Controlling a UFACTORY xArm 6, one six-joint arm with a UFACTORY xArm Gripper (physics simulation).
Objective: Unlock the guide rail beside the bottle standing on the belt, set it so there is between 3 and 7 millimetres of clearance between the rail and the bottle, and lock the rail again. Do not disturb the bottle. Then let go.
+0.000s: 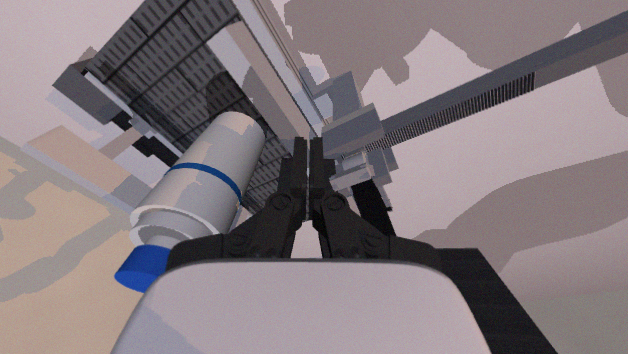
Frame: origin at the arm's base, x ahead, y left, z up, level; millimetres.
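Where they show: gripper, fingertip midpoint: (308, 155).
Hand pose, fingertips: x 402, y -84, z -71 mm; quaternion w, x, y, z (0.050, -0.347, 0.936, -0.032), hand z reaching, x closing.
Things, the pixels of their top centre, and the offset from my fingertips. "*": a spot on its surface instead.
- white bottle, top centre: (147, 284) 32 mm ahead, 93 mm left, 64 mm up
- blue cap, top centre: (147, 284) 32 mm ahead, 93 mm left, 64 mm up
- grey slatted belt, top centre: (250, 150) 13 mm ahead, 100 mm left, 96 mm down
- guide rail, surface spot: (270, 82) * 42 mm ahead, 14 mm right, 13 mm down
- grey clamp block, surface spot: (352, 130) * 10 mm back, 28 mm right, 8 mm down
- toothed rod, surface spot: (475, 95) * 39 mm back, 86 mm right, 8 mm down
- black lever-like part, surface spot: (372, 205) * 33 mm back, 19 mm right, 32 mm up
- second pale rail piece, surface spot: (82, 155) * 117 mm ahead, 137 mm left, 18 mm down
- grey block, surface spot: (90, 92) * 167 mm ahead, 159 mm left, 99 mm down
The white bottle (210, 165) with a blue band and a blue cap (142, 265) stands on the grey slatted belt (165, 45), left of my gripper. The guide rail (270, 82) is a pale bar along the belt's right side; its near part is hidden behind my fingers. The grey clamp block (352, 130) is just right of the fingertips, with a toothed rod (475, 95) running to the upper right. A black lever-like part (372, 205) is below the block. My gripper (308, 155) is shut and empty, between bottle and block. The rail-to-bottle clearance cannot be read.
A second pale rail piece (82, 155) is on the belt's left side, with a grey block (90, 92) and black fittings (155, 150) nearby. The belt's pale side frame (280, 55) runs beside the guide rail. Shadows cross the pale surface at right.
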